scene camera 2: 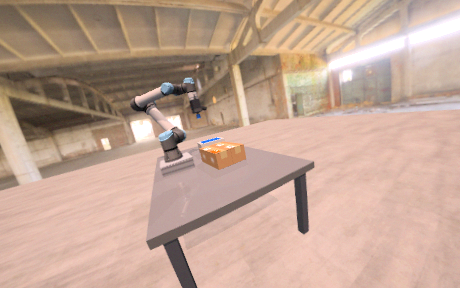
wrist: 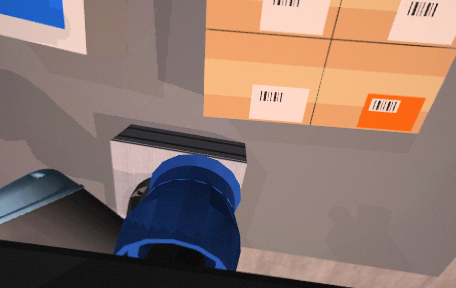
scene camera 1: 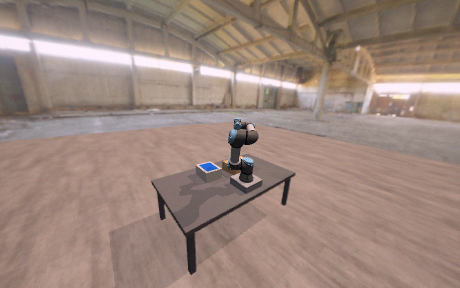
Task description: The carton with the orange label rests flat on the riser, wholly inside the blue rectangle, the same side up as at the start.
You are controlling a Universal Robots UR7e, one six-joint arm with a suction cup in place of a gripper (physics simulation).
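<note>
My suction cup (wrist: 192, 200) is holding nothing; on the table rests a riser (wrist: 87, 34).
</note>
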